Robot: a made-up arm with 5 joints. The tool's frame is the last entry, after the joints. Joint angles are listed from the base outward. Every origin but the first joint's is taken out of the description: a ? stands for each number. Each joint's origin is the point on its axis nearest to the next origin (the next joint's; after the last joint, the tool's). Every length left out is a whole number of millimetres.
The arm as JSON. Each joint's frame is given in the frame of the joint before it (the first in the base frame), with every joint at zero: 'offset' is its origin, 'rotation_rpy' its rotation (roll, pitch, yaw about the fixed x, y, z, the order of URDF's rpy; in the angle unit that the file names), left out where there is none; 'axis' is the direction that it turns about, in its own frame. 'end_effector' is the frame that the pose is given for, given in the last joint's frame.
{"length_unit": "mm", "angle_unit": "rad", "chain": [
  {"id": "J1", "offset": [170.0, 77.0, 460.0], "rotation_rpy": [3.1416, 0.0, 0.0], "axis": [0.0, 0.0, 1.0]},
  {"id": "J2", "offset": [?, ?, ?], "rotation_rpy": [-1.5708, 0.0, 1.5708], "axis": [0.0, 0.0, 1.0]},
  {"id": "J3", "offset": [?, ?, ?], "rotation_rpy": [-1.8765, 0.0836, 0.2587], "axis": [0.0, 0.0, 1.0]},
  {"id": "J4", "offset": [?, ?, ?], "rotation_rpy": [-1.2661, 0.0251, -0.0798], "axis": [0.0, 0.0, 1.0]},
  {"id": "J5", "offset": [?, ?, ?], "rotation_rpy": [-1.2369, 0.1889, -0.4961], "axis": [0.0, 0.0, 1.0]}
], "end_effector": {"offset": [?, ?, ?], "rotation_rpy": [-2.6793, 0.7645, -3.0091]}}
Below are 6 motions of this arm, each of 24 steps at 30 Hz.
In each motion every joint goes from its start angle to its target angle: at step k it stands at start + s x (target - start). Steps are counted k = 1, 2, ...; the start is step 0. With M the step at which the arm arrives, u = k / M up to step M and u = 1 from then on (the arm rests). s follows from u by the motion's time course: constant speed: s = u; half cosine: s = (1 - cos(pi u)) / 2; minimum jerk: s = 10 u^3 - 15 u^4 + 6 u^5.
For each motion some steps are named. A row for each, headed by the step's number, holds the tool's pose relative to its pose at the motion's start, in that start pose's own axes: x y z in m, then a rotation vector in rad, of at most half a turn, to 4 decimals.
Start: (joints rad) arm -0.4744 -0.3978 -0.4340 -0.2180 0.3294
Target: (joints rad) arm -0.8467 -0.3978 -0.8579 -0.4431 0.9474
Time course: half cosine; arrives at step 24
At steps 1, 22, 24:
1: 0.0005 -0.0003 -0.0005 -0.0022 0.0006 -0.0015
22: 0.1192 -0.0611 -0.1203 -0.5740 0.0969 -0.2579
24: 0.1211 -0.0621 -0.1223 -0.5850 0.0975 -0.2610

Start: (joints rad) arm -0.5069 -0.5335 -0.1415 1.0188 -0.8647
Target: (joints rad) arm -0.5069 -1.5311 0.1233 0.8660 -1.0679
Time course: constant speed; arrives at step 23
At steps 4, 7, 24:
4: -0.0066 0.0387 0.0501 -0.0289 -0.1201 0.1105
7: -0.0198 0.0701 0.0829 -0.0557 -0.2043 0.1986
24: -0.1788 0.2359 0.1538 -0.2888 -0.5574 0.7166

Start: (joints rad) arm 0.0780 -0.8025 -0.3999 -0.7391 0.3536
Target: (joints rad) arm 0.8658 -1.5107 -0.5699 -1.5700 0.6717
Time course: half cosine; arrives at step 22
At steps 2, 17, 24:
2: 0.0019 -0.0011 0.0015 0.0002 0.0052 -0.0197
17: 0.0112 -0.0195 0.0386 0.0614 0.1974 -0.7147
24: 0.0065 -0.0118 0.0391 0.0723 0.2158 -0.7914

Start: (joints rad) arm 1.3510 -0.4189 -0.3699 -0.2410 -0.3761
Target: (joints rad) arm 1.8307 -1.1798 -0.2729 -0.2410 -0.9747
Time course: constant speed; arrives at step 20
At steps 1, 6, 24:
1: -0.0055 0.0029 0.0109 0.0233 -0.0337 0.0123
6: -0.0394 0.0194 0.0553 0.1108 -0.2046 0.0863
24: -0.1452 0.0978 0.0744 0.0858 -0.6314 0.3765

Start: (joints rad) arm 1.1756 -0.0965 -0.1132 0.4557 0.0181
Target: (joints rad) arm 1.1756 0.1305 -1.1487 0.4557 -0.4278
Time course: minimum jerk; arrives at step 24
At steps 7, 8, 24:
7: 0.0385 -0.0385 -0.0653 -0.0579 0.1030 -0.0645
8: 0.0503 -0.0555 -0.0898 -0.0794 0.1415 -0.0896
24: 0.0595 -0.3848 -0.3491 -0.3619 0.6198 -0.4830

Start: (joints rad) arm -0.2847 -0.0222 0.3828 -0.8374 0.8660
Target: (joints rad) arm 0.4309 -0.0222 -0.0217 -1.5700 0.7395
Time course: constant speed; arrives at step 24
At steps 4, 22, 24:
4: 0.0653 0.0053 0.0049 0.0021 0.2292 -0.0287
22: 0.3096 -0.0576 -0.0407 0.3318 1.2407 -0.0689
24: 0.3298 -0.0711 -0.0512 0.4012 1.3431 -0.0644

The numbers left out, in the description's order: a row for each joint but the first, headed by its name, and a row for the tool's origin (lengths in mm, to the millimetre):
J2: 76.0 175.0 0.0
J3: 76.0 102.0 0.0
J4: -229.0 -370.0 0.0
J5: -56.0 -36.0 0.0
tool: -4.0 71.0 0.0

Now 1 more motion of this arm.
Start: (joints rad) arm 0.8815 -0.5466 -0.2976 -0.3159 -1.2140
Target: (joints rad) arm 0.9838 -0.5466 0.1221 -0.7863 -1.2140
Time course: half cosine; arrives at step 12
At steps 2, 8, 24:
2: -0.0014 0.0073 -0.0082 0.0154 0.0261 -0.0005
8: -0.0242 0.0738 -0.0966 0.1471 0.3055 -0.0326
24: -0.0363 0.0942 -0.1306 0.1833 0.4119 -0.0576

